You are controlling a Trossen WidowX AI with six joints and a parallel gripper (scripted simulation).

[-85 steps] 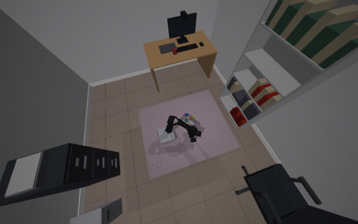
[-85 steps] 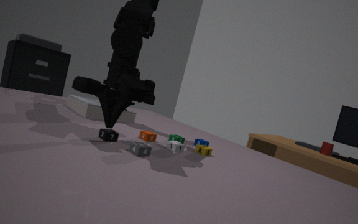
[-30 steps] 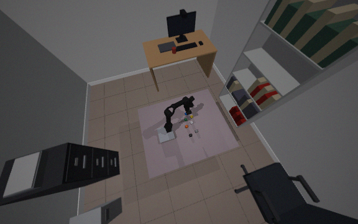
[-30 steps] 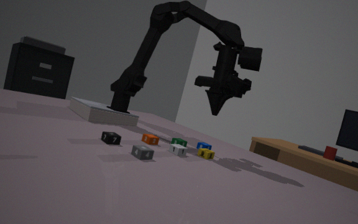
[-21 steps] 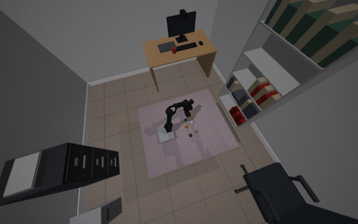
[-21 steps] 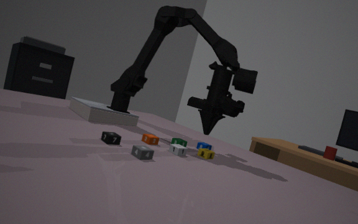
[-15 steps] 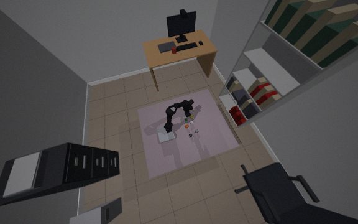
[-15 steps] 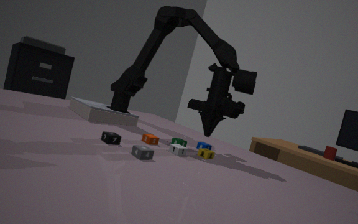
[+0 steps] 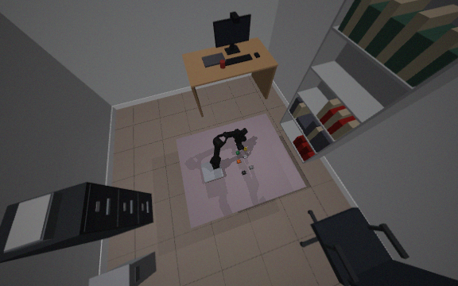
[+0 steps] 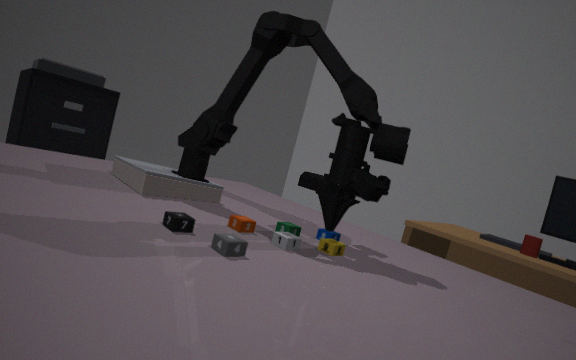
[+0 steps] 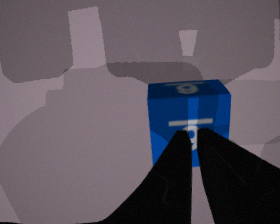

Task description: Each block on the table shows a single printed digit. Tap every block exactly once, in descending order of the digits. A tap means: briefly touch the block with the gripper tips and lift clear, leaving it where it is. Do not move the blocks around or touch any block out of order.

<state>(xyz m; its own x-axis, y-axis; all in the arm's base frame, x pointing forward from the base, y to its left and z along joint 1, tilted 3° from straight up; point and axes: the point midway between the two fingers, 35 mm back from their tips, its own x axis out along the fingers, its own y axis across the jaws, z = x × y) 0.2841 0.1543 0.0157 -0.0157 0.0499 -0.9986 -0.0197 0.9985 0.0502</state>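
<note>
Now: gripper tip 1 cm above the blue block. Round my gripper tip: yellow block: 6 cm to the right, 6 cm ahead, 1 cm below; then green block: 8 cm to the right, 3 cm behind, 1 cm below; then white 1 block: 14 cm to the right, 3 cm ahead, 1 cm below.
</note>
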